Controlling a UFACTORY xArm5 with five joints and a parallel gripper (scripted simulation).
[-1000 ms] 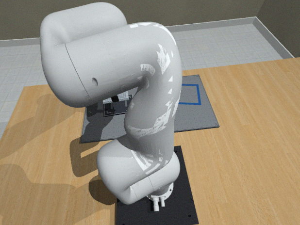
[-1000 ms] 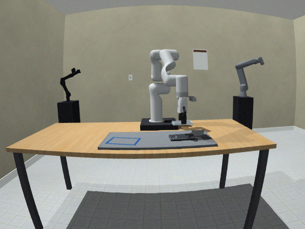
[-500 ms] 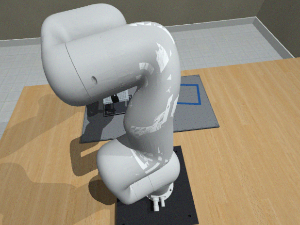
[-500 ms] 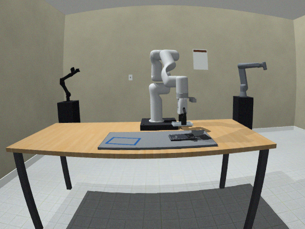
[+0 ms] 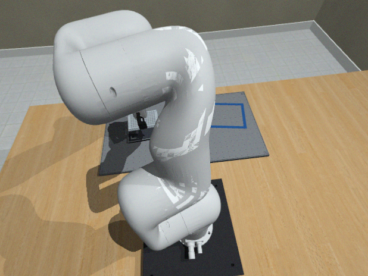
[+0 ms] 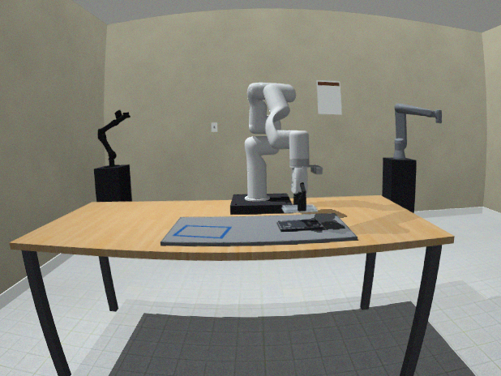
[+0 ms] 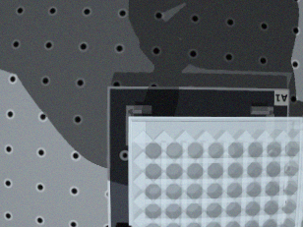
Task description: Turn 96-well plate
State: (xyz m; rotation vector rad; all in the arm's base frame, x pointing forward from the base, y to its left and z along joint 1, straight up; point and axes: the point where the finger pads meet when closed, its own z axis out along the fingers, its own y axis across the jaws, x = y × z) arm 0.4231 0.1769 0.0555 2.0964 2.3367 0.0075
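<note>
Right now my hand is 8 cm above the plate nest. The rest, counted from my hand: white 96-well plate 1 cm below; A1 label 8 cm to the left, 7 cm below, 5 cm ahead.
</note>
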